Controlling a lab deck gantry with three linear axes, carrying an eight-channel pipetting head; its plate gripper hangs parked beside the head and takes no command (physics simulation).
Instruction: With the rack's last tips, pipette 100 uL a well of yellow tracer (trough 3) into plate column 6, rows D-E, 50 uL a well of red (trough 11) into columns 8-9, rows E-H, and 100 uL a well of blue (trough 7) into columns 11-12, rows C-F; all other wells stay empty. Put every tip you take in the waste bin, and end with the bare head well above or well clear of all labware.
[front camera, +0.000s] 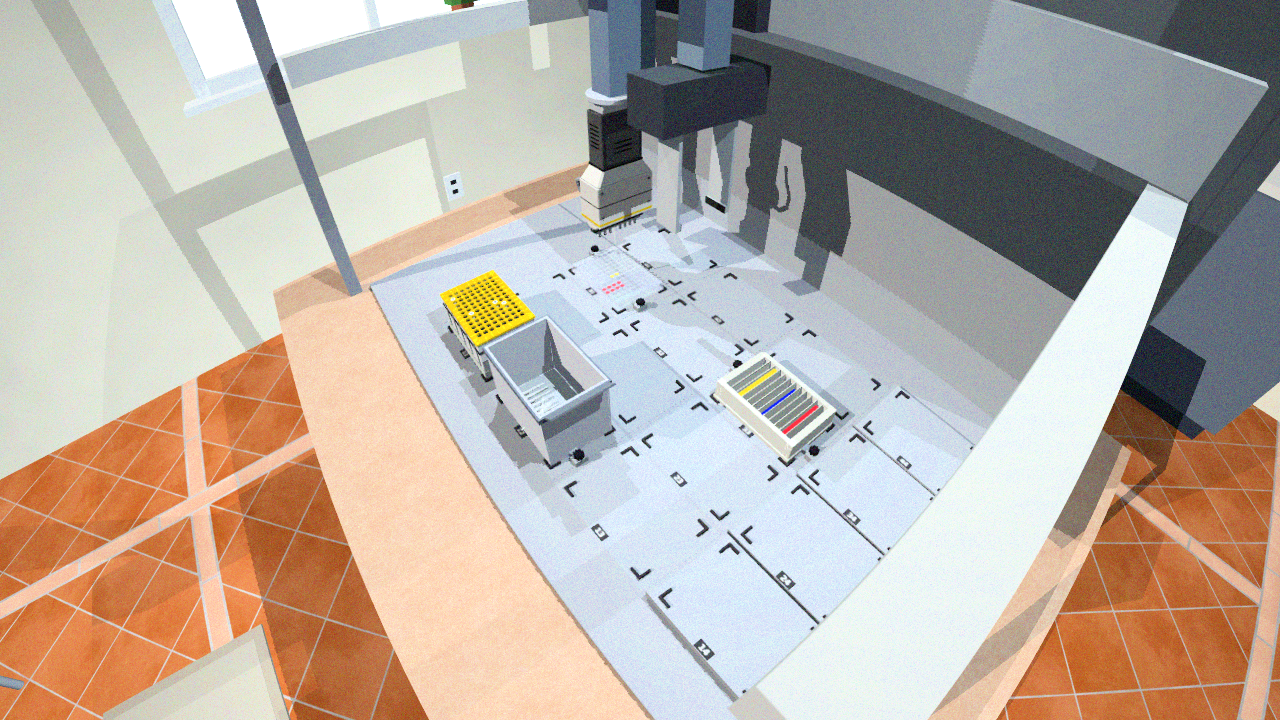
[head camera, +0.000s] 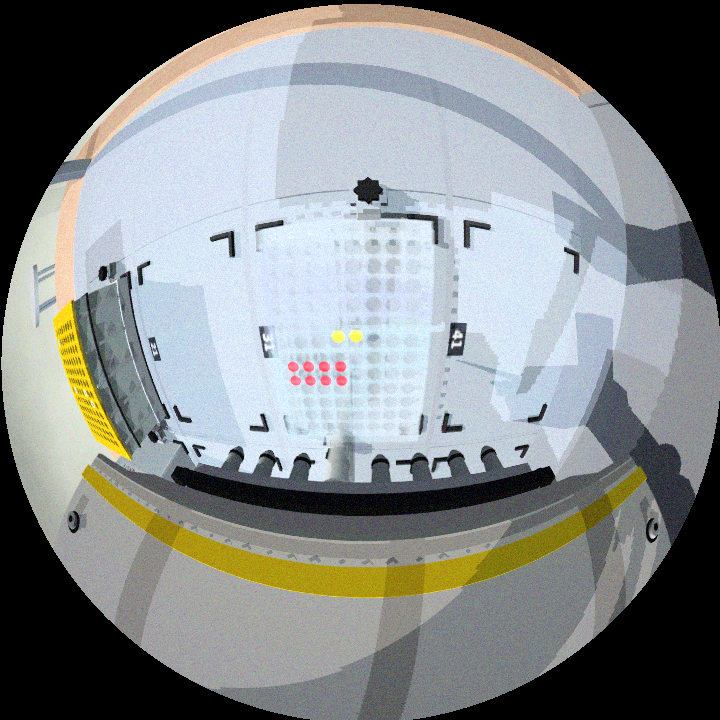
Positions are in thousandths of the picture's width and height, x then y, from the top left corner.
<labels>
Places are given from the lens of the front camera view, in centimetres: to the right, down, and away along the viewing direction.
tall wall (front camera: 753, 328): 40, -15, 56
</labels>
